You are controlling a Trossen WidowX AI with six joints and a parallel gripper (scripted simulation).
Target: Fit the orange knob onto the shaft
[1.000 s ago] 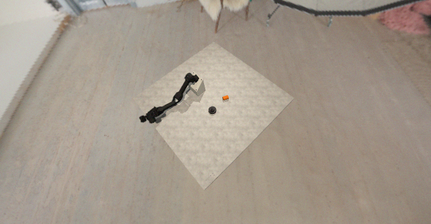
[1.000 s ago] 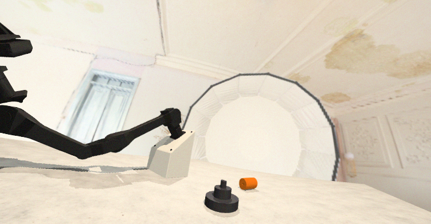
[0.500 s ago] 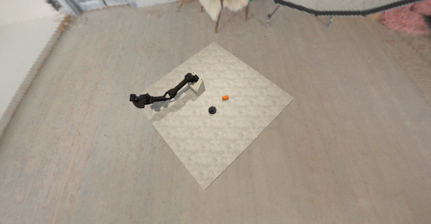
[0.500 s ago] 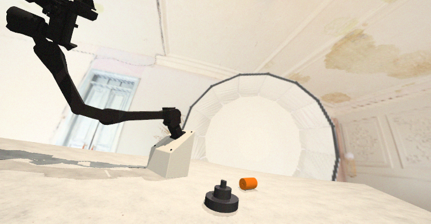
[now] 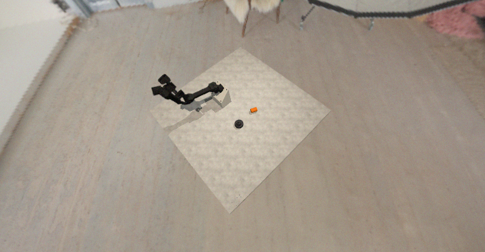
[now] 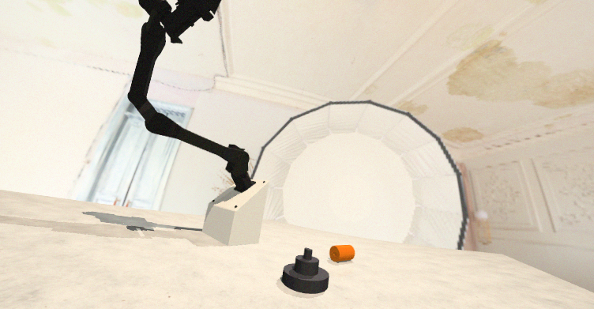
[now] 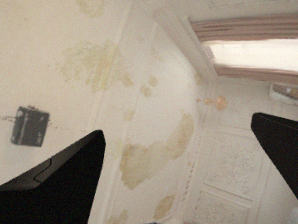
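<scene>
Right now my gripper tip is 660 mm above the orange knob, 510 mm to the right of it and 130 mm short of it. From my gripper tip the other things lie so: dark round pedestal 650 mm below, 300 mm to the left, 160 mm ahead.
</scene>
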